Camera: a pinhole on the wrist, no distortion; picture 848 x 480 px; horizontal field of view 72.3 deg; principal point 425.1 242.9 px. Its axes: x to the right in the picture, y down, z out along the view. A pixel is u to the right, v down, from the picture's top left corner.
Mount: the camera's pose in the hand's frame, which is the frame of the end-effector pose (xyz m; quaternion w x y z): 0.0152 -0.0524 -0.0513 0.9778 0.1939 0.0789 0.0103
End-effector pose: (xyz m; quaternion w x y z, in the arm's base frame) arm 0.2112 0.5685 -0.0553 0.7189 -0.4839 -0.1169 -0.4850
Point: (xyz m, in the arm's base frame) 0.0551 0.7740 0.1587
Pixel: 188 118
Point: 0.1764 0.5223 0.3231
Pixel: 812 27
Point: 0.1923 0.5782 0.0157
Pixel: 433 452
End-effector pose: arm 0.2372 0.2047 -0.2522 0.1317 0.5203 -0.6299 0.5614
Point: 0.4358 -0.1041 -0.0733
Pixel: 617 221
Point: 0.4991 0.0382 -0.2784
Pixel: 218 264
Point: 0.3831 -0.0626 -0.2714
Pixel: 410 465
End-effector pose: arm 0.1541 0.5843 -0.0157 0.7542 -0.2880 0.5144 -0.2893
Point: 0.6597 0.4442 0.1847
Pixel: 451 353
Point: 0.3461 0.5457 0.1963
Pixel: 217 275
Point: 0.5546 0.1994 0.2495
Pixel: 563 103
